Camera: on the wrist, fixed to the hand. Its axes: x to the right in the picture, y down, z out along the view.
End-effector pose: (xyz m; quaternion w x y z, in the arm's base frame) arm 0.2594 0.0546 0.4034 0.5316 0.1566 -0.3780 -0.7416
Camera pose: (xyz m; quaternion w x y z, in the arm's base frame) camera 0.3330 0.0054 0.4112 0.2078 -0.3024 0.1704 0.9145
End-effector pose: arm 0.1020 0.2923 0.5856 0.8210 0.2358 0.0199 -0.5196
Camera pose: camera 0.1767 0.3241 0.5495 0.1875 0.0786 0.1263 -0.9709
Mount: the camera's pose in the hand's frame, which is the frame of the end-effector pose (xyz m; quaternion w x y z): 0.0175 0.0623 -0.0609 0.6795 -0.0260 -0.0881 -0.7279
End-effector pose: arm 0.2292 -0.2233 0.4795 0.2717 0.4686 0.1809 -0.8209
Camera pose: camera 0.3012 -0.2436 0.4315 0.3848 -0.1074 -0.4614 0.7922
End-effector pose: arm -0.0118 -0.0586 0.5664 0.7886 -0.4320 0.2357 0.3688
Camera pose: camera -0.0532 -0.0820 0.4913 0.8138 -0.4531 -0.2333 -0.2792
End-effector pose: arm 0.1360 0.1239 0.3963 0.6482 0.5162 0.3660 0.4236
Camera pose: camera 0.0763 0.1687 0.4445 0.7945 0.1048 0.5563 -0.2199
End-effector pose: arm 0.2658 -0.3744 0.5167 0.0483 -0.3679 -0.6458 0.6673
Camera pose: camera 0.3124 -0.3247 0.4597 0.4521 0.2776 -0.7282 0.4339
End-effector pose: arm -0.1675 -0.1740 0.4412 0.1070 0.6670 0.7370 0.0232
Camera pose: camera -0.1196 -0.1433 0.5094 0.1719 -0.0840 0.9763 -0.1017
